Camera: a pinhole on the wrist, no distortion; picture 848 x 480 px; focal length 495.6 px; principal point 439.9 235.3 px. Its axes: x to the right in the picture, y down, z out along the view. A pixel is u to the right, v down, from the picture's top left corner.
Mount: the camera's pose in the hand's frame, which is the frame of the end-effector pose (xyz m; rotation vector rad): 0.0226 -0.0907 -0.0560 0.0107 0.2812 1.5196
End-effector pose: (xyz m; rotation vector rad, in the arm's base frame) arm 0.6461 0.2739 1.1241 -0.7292 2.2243 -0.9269
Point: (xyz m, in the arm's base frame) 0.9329 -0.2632 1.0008
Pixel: 163.8 142.6
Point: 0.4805 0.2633 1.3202
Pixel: behind the camera
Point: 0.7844 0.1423 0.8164
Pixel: 607.0 244.9
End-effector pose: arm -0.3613 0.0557 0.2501 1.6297 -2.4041 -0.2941
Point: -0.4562 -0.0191 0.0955
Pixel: 564.6 192.8
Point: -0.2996 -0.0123 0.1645
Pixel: 294.3 271.3
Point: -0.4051 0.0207 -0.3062
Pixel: 311.6 339.1
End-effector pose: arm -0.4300 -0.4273 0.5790 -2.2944 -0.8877 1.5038
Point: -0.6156 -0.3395 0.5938
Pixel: 208.6 409.7
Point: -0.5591 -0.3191 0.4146
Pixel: 456.9 75.1
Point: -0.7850 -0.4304 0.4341
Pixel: 401.5 349.0
